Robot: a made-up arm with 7 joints. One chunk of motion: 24 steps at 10 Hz.
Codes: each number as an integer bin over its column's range. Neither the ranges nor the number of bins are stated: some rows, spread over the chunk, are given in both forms.
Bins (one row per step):
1: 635 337 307 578 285 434
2: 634 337 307 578 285 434
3: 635 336 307 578 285 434
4: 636 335 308 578 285 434
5: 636 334 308 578 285 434
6: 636 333 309 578 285 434
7: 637 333 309 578 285 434
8: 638 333 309 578 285 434
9: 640 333 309 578 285 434
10: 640 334 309 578 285 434
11: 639 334 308 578 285 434
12: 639 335 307 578 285 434
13: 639 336 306 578 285 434
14: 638 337 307 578 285 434
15: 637 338 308 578 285 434
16: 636 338 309 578 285 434
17: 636 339 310 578 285 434
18: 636 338 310 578 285 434
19: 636 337 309 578 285 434
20: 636 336 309 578 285 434
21: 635 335 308 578 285 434
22: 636 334 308 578 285 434
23: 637 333 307 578 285 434
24: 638 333 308 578 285 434
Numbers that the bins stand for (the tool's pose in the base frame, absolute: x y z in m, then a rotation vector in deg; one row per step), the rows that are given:
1: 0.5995 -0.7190 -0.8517 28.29 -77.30 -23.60
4: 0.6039 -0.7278 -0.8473 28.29 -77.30 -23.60
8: 0.6128 -0.7367 -0.8429 28.29 -77.30 -23.60
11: 0.6172 -0.7322 -0.8473 28.29 -77.30 -23.60
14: 0.6128 -0.7190 -0.8517 28.29 -77.30 -23.60
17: 0.6039 -0.7101 -0.8384 28.29 -77.30 -23.60
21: 0.5995 -0.7278 -0.8473 28.29 -77.30 -23.60
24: 0.6128 -0.7367 -0.8473 28.29 -77.30 -23.60
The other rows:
2: 0.5951 -0.7190 -0.8517 28.29 -77.30 -23.60
3: 0.5995 -0.7234 -0.8517 28.29 -77.30 -23.60
5: 0.6039 -0.7322 -0.8473 28.29 -77.30 -23.60
6: 0.6039 -0.7367 -0.8429 28.29 -77.30 -23.60
7: 0.6084 -0.7367 -0.8429 28.29 -77.30 -23.60
9: 0.6216 -0.7367 -0.8429 28.29 -77.30 -23.60
10: 0.6216 -0.7322 -0.8429 28.29 -77.30 -23.60
12: 0.6172 -0.7278 -0.8517 28.29 -77.30 -23.60
13: 0.6172 -0.7234 -0.8561 28.29 -77.30 -23.60
15: 0.6084 -0.7145 -0.8473 28.29 -77.30 -23.60
16: 0.6039 -0.7145 -0.8429 28.29 -77.30 -23.60
18: 0.6039 -0.7145 -0.8384 28.29 -77.30 -23.60
19: 0.6039 -0.7190 -0.8429 28.29 -77.30 -23.60
20: 0.6039 -0.7234 -0.8429 28.29 -77.30 -23.60
22: 0.6039 -0.7322 -0.8473 28.29 -77.30 -23.60
23: 0.6084 -0.7367 -0.8517 28.29 -77.30 -23.60

